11 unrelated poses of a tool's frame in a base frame.
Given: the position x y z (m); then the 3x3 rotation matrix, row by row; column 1 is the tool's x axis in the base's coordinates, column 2 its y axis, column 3 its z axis. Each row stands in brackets.
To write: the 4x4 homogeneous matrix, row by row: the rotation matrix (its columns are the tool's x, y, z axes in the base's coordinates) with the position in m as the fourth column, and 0 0 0 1 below. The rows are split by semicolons. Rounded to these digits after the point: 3 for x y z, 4 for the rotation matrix.
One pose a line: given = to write
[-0.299, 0.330, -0.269], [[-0.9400, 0.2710, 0.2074], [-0.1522, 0.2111, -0.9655], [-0.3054, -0.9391, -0.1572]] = -0.9400, 0.2710, 0.2074, -0.299; -0.1522, 0.2111, -0.9655, 0.330; -0.3054, -0.9391, -0.1572, -0.269; 0, 0, 0, 1
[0.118, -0.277, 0.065], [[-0.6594, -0.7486, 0.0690], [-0.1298, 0.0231, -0.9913], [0.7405, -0.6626, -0.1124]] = -0.6594, -0.7486, 0.0690, 0.118; -0.1298, 0.0231, -0.9913, -0.277; 0.7405, -0.6626, -0.1124, 0.065; 0, 0, 0, 1
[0.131, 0.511, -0.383], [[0.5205, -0.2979, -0.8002], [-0.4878, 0.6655, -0.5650], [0.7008, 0.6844, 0.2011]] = 0.5205, -0.2979, -0.8002, 0.131; -0.4878, 0.6655, -0.5650, 0.511; 0.7008, 0.6844, 0.2011, -0.383; 0, 0, 0, 1
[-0.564, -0.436, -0.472], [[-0.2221, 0.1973, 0.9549], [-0.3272, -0.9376, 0.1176], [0.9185, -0.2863, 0.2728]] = -0.2221, 0.1973, 0.9549, -0.564; -0.3272, -0.9376, 0.1176, -0.436; 0.9185, -0.2863, 0.2728, -0.472; 0, 0, 0, 1
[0.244, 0.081, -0.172], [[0.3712, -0.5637, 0.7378], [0.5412, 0.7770, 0.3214], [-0.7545, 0.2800, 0.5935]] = 0.3712, -0.5637, 0.7378, 0.244; 0.5412, 0.7770, 0.3214, 0.081; -0.7545, 0.2800, 0.5935, -0.172; 0, 0, 0, 1
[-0.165, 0.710, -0.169], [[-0.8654, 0.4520, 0.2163], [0.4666, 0.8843, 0.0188], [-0.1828, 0.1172, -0.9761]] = -0.8654, 0.4520, 0.2163, -0.165; 0.4666, 0.8843, 0.0188, 0.710; -0.1828, 0.1172, -0.9761, -0.169; 0, 0, 0, 1
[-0.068, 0.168, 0.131], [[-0.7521, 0.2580, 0.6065], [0.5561, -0.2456, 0.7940], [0.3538, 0.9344, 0.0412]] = -0.7521, 0.2580, 0.6065, -0.068; 0.5561, -0.2456, 0.7940, 0.168; 0.3538, 0.9344, 0.0412, 0.131; 0, 0, 0, 1
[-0.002, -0.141, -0.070], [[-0.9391, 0.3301, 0.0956], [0.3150, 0.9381, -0.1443], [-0.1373, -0.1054, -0.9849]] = -0.9391, 0.3301, 0.0956, -0.002; 0.3150, 0.9381, -0.1443, -0.141; -0.1373, -0.1054, -0.9849, -0.070; 0, 0, 0, 1
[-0.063, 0.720, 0.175], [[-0.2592, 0.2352, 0.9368], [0.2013, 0.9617, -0.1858], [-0.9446, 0.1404, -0.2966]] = -0.2592, 0.2352, 0.9368, -0.063; 0.2013, 0.9617, -0.1858, 0.720; -0.9446, 0.1404, -0.2966, 0.175; 0, 0, 0, 1
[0.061, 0.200, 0.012], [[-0.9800, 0.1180, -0.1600], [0.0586, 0.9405, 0.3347], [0.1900, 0.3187, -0.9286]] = -0.9800, 0.1180, -0.1600, 0.061; 0.0586, 0.9405, 0.3347, 0.200; 0.1900, 0.3187, -0.9286, 0.012; 0, 0, 0, 1
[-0.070, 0.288, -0.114], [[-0.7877, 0.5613, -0.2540], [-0.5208, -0.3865, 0.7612], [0.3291, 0.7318, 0.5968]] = -0.7877, 0.5613, -0.2540, -0.070; -0.5208, -0.3865, 0.7612, 0.288; 0.3291, 0.7318, 0.5968, -0.114; 0, 0, 0, 1
